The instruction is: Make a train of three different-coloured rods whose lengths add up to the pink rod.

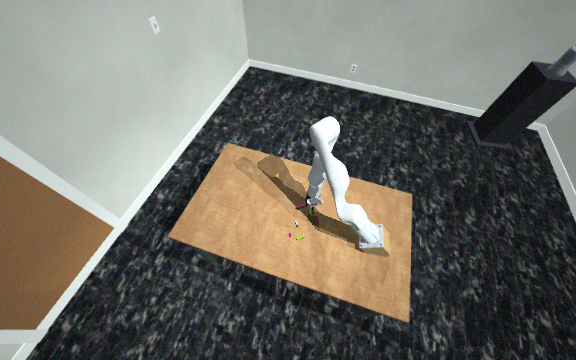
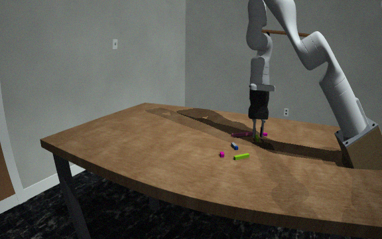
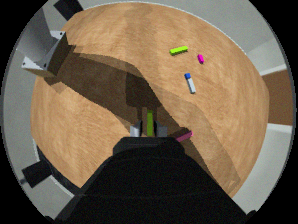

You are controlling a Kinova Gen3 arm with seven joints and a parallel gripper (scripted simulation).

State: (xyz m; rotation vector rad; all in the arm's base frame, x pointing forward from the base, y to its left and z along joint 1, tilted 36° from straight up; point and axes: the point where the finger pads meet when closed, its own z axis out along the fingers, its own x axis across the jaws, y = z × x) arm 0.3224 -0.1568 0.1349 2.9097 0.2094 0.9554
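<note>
Right now the grey rod is 8 cm ahead of my hand, 10 cm to the left of it and 2 cm below it. Also, from my hand: blue rod: 7 cm ahead, 12 cm to the left, 2 cm below; then pink rod: 6 cm ahead, 2 cm to the right, 2 cm below.
</note>
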